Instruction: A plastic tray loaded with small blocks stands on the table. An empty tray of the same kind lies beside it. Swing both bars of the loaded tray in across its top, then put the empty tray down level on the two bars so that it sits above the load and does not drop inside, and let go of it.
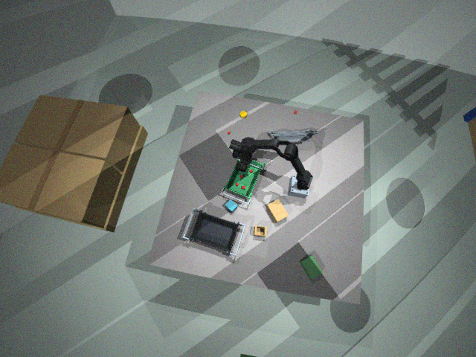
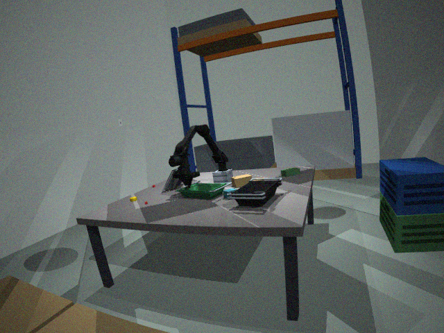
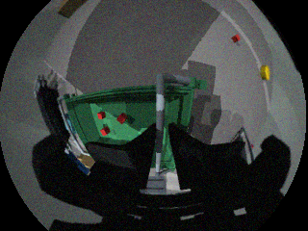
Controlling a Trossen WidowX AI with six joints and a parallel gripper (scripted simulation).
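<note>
Now: gripper tip 50 mm short of the teal block, 290 mm to the right of it and 30 mm above it. The rest, counted from my gripper tip: tan block 240 mm behind, 290 mm to the left, 30 mm below; grey tray 290 mm behind, 260 mm to the right, 20 mm above; red block 150 mm ahead, 230 mm to the right, 50 mm below.
</note>
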